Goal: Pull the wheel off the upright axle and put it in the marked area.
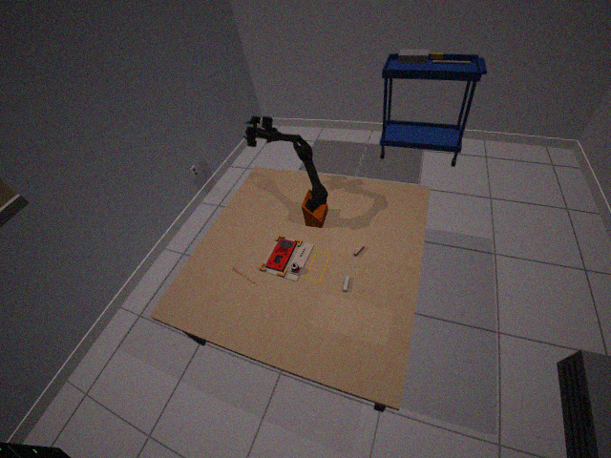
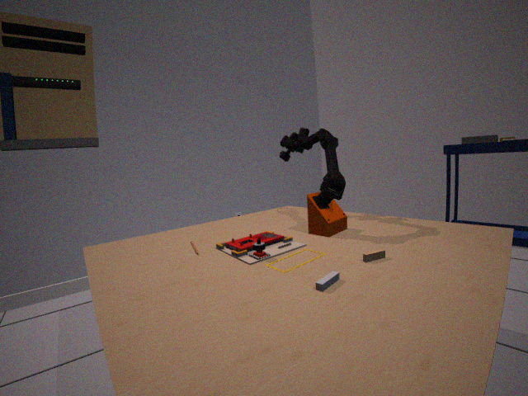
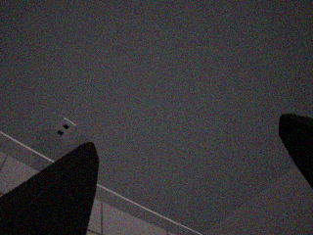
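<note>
The wheel is 67 cm ahead of my gripper tip, 57 cm to the left of it and 37 cm below it. Round my gripper tip: grey block 68 cm ahead, 85 cm to the left, 40 cm below; then brown block 46 cm ahead, 86 cm to the left, 40 cm below; then thin stick 78 cm ahead, 30 cm to the left, 41 cm below.
</note>
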